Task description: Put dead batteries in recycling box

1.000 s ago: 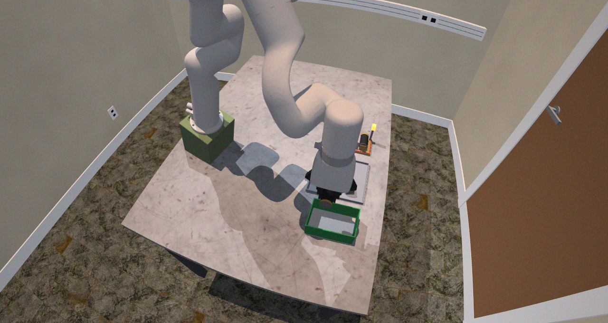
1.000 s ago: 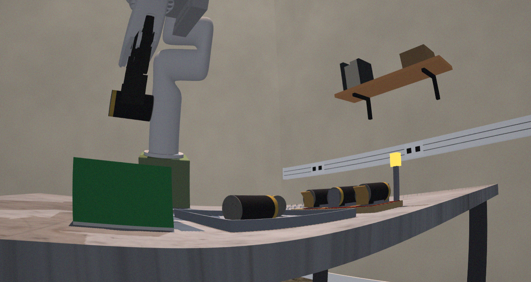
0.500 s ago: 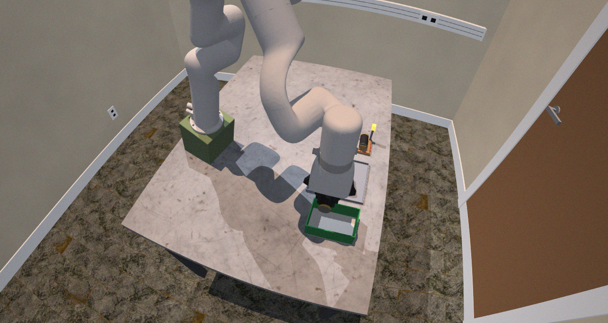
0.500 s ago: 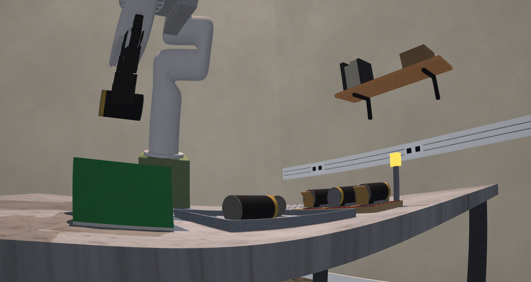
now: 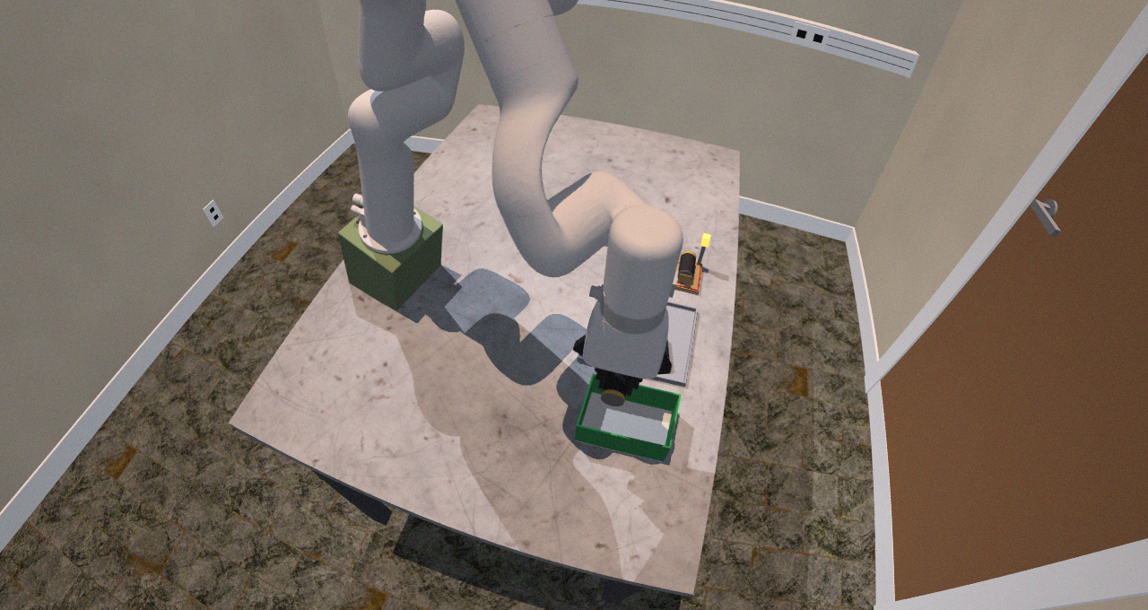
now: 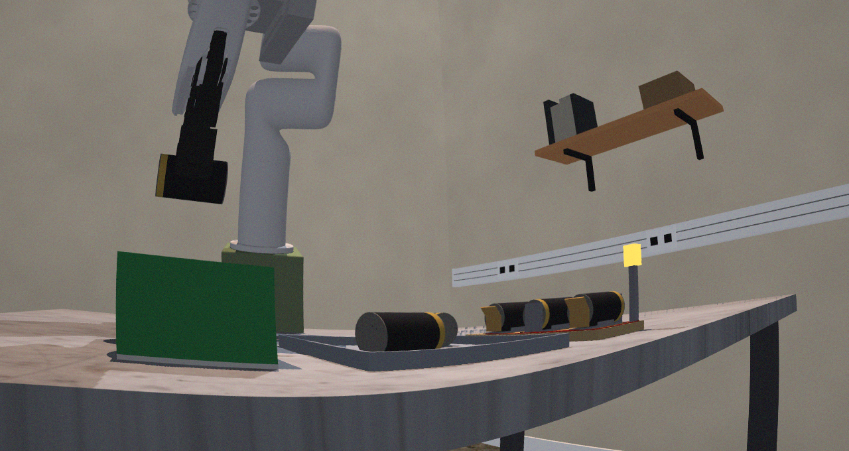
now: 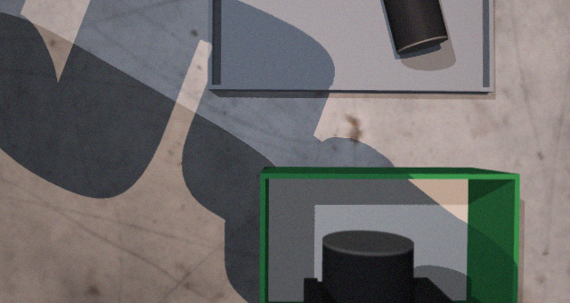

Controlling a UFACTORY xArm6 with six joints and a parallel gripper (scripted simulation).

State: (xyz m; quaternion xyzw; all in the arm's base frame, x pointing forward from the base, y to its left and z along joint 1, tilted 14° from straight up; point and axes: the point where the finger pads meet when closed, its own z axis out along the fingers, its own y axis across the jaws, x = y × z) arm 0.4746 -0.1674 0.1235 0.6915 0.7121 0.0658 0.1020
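Right now my hand is 13 cm above the green recycling box and 3 cm short of it. From my hand the other things lie so: grey tray (19 cm to the left, 14 cm below, 1 cm ahead).
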